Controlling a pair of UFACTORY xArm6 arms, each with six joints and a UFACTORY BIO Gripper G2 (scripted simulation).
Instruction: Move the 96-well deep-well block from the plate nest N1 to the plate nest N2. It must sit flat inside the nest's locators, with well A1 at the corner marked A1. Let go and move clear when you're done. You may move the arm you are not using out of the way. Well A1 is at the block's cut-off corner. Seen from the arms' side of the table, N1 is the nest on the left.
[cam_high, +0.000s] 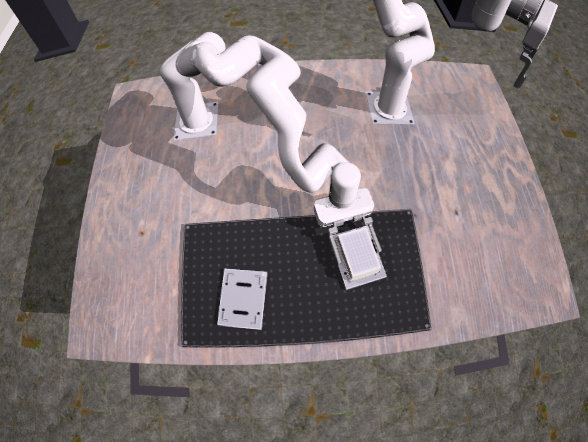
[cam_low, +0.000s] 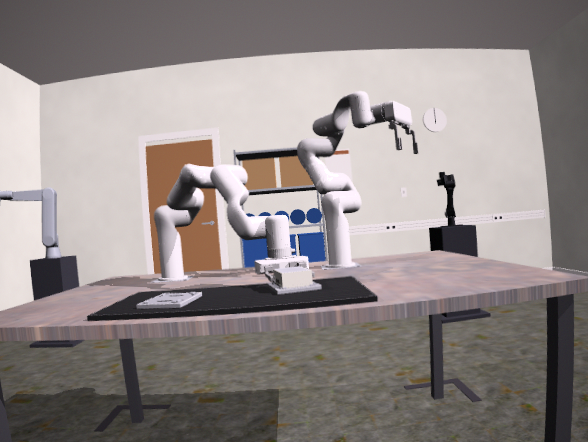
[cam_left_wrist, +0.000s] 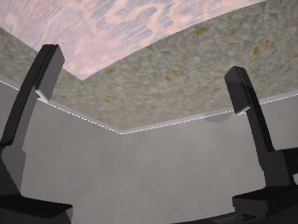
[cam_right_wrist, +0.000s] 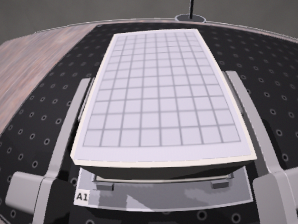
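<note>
My right gripper is now 10 mm short of the white deep-well block.
</note>
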